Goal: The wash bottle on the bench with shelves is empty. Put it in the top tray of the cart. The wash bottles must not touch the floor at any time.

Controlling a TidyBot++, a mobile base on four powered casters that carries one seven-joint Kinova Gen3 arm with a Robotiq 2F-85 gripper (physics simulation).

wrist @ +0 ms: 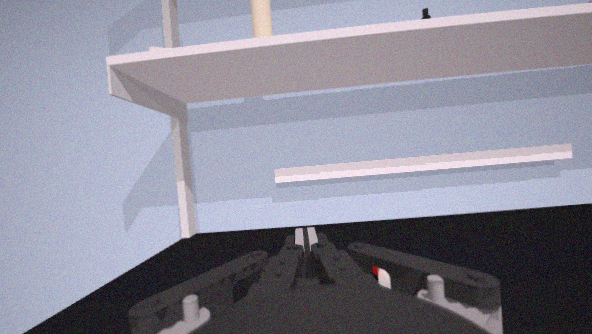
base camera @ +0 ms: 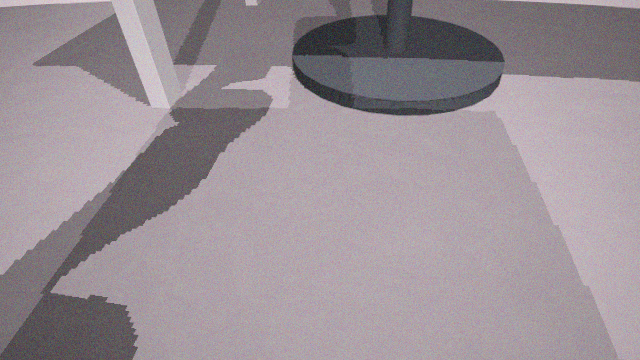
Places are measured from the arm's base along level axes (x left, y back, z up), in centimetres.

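Pixels of known places: gripper, between the fingertips: (wrist: 305, 241).
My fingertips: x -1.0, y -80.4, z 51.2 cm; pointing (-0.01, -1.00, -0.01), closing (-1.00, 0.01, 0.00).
Note:
For each thing: its top centre in the pictures, then the offset to it from my fingertips. "pt": a spot on its surface instead. Level surfaces: height alone.
- black bench top, height of its surface: dz -14.7 cm
- wash bottle, a spot on its surface: (wrist: 384, 278) pt dy -14.3, dx -10.6, dz -11.0 cm
- cream cylinder, a spot on its surface: (wrist: 261, 19) pt dy -40.5, dx +5.4, dz +42.5 cm
- small black-topped item, centre of its top: (wrist: 425, 9) dy -38.0, dx -34.4, dz +40.2 cm
- white leg, a spot on its surface: (base camera: 150, 55) pt dy +12.9, dx +35.2, dz -80.0 cm
My gripper (wrist: 305, 241) is shut and empty in the wrist view, its fingertips together above the black bench top (wrist: 545, 250). A small part of the wash bottle (wrist: 384, 278), white with a bit of red cap to its left, shows through the gap in the gripper's right-hand linkage, to the right of and nearer than the fingertips. The fingers and gripper body hide the rest of it, so its full pose cannot be told. The cart and its top tray do not show in either view.
Above the bench, a shelf (wrist: 350, 65) carries a cream cylinder (wrist: 261, 19) and a small black-topped item (wrist: 425, 13). A pale rail (wrist: 425, 162) runs along the wall. In the base view, a white leg (base camera: 150, 55) stands left of a dark round pedestal base (base camera: 425, 82).

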